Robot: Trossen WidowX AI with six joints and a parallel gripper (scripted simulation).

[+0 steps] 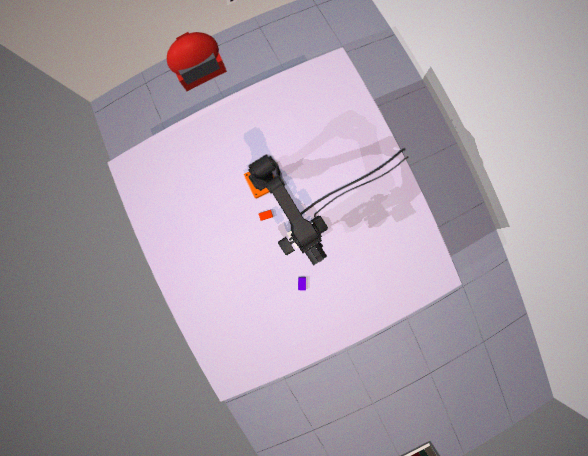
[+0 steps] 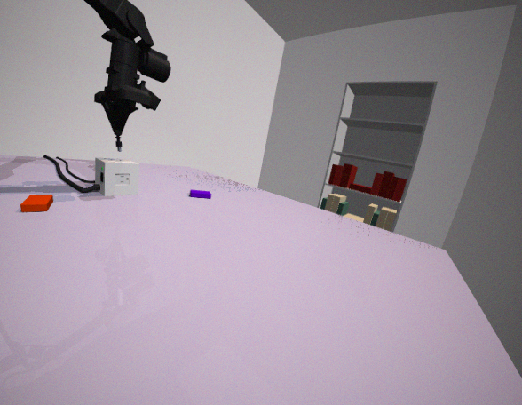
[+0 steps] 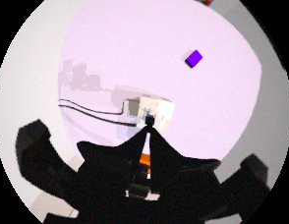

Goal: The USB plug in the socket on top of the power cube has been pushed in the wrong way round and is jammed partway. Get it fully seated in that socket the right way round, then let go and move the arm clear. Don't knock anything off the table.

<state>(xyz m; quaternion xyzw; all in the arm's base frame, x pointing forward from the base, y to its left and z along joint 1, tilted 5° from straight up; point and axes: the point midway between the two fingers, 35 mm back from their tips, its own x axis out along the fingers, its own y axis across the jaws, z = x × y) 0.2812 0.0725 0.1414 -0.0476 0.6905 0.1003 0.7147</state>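
My gripper tip is now 20 mm above the USB plug. Round my gripper tip: purple block: 200 mm ahead, 70 mm to the right, 130 mm below; then orange block: 140 mm behind, 120 mm to the right, 130 mm below.
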